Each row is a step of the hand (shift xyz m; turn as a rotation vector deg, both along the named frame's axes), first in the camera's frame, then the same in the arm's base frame.
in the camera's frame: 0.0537 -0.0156 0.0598 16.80 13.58 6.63
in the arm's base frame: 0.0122 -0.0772 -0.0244 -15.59 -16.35 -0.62
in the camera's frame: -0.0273 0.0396 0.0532 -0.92 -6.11 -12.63
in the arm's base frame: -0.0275 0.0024 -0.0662 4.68 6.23 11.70
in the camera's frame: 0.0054 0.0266 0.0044 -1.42 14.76 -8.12
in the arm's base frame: -0.0265 -0.0040 -0.0064 -15.08 6.73 3.62
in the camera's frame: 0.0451 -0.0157 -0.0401 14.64 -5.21 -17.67
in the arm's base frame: 0.0024 -0.0216 0.0585 0.36 -4.78 23.04
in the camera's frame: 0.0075 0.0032 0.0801 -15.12 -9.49 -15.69
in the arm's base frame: 0.0047 -0.0448 -0.0668 10.25 19.69 8.49
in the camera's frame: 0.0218 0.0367 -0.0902 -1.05 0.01 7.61
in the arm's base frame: -0.0502 0.0284 0.0814 1.06 -2.75 -7.09
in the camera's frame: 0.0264 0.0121 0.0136 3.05 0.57 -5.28
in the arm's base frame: -0.0151 -0.0282 -0.0020 -1.72 -0.05 5.88
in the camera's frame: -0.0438 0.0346 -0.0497 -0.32 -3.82 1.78
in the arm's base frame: -0.0314 0.0658 0.0166 3.99 -0.99 -0.97
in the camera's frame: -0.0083 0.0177 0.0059 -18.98 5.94 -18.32
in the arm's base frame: -0.0151 0.0063 -0.0123 -4.41 25.97 6.10
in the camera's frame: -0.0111 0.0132 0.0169 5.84 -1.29 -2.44
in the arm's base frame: -0.0089 0.0029 -0.0223 -0.10 -4.04 5.04
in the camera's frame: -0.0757 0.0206 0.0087 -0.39 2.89 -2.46
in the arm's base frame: -0.0052 0.0639 -0.0461 -3.03 1.83 1.41
